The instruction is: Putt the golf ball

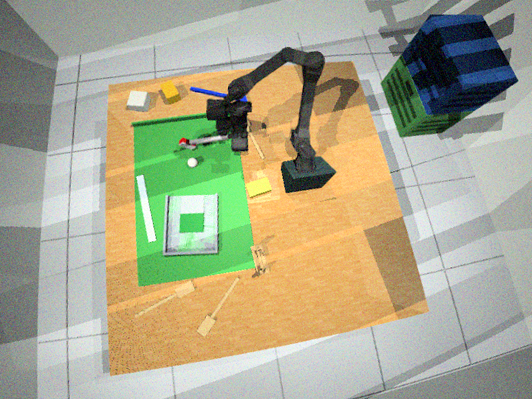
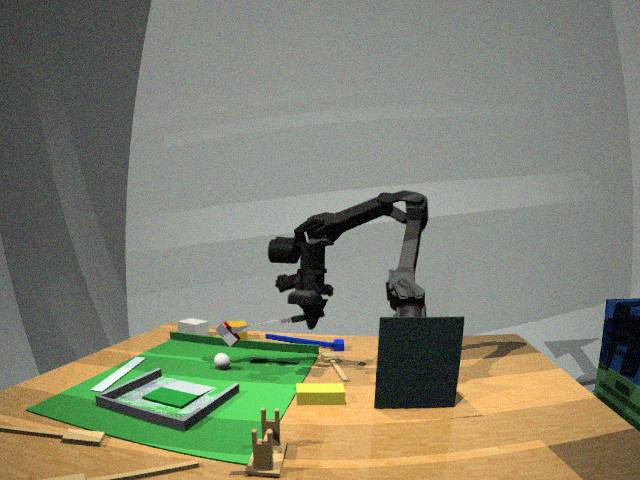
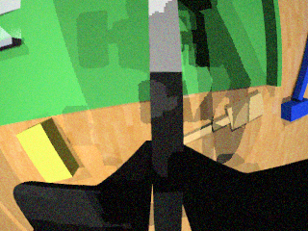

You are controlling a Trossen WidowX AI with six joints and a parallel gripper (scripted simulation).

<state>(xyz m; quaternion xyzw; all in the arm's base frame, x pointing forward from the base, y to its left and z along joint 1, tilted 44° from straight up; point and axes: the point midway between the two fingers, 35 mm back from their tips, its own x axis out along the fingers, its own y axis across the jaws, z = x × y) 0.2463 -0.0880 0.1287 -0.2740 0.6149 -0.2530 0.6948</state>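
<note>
Now: gripper tip 120 mm short of the red putter. The rest, counted from my gripper tip: blue putter (310 mm to the right, 110 mm below, 100 mm ahead); then white golf ball (220 mm ahead, 100 mm below, 60 mm to the left); then wooden stand (480 mm to the left, 90 mm below, 60 mm behind).
</note>
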